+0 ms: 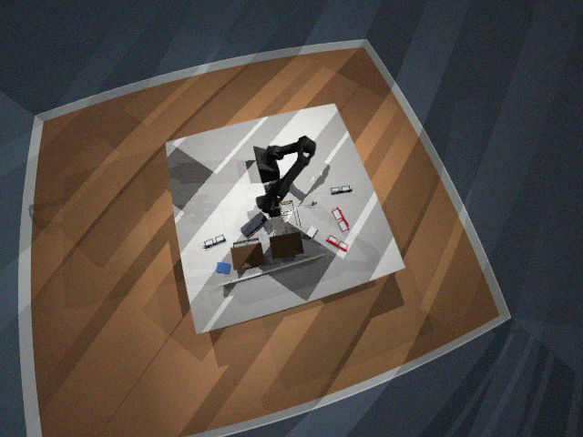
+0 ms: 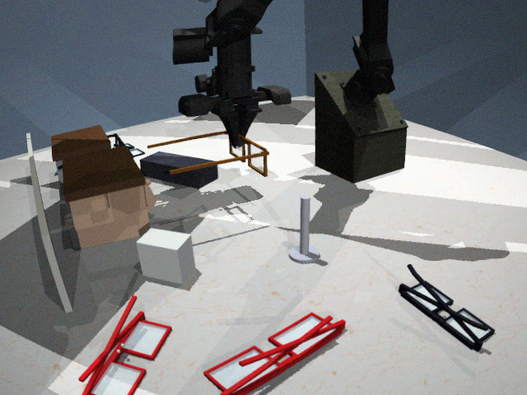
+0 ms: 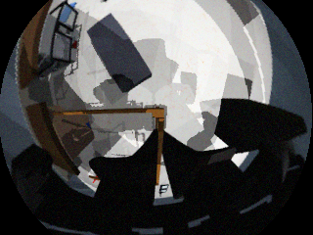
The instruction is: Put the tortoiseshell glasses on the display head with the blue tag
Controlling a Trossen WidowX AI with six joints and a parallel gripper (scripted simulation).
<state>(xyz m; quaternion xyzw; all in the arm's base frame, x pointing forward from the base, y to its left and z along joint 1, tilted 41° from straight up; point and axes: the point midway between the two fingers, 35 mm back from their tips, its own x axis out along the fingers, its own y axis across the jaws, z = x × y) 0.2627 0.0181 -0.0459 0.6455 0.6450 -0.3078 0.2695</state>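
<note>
Right now the dark case is 140 mm to the right of my gripper tip, 70 mm ahead of it and 60 mm below it. Also, from my gripper tip: white rail: 360 mm ahead, 90 mm to the right, 30 mm below; then white cube: 200 mm ahead, 180 mm to the left, 60 mm below; then grey post: 240 mm to the left, 60 mm below, 30 mm ahead.
</note>
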